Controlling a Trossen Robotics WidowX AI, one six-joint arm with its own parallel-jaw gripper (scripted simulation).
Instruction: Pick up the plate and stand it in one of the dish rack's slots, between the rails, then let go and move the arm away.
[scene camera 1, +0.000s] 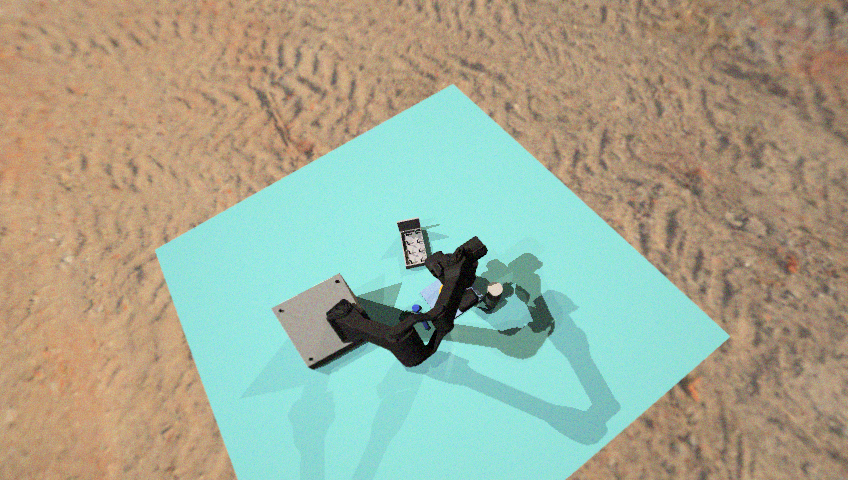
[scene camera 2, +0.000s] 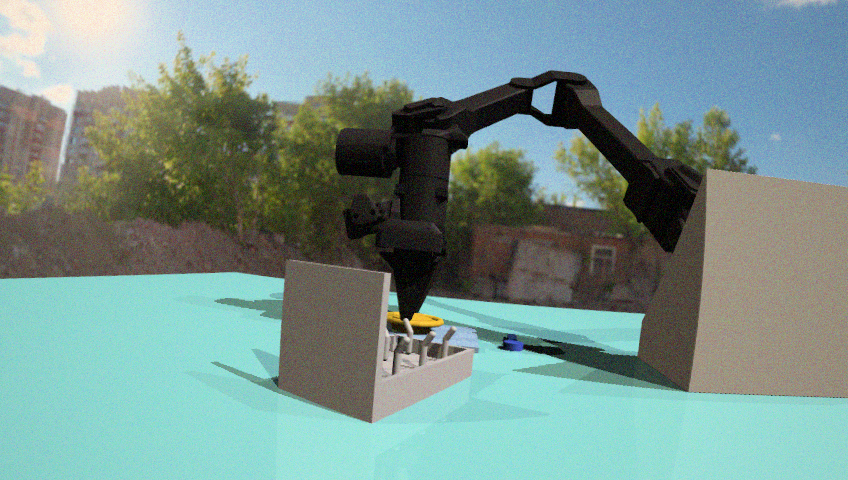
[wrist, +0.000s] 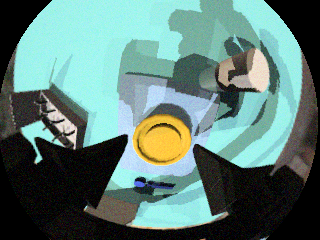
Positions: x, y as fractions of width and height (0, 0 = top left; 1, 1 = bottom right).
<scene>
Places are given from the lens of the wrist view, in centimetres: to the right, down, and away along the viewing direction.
gripper (wrist: 0.51, 0.60): 0, 3, 10
yellow plate (wrist: 0.50, 0.58): 0, 2, 10
dish rack (wrist: 0.22, 0.54): -16, 2, 11
The marked spots on the yellow plate and the dish rack are 16 cm apart.
</scene>
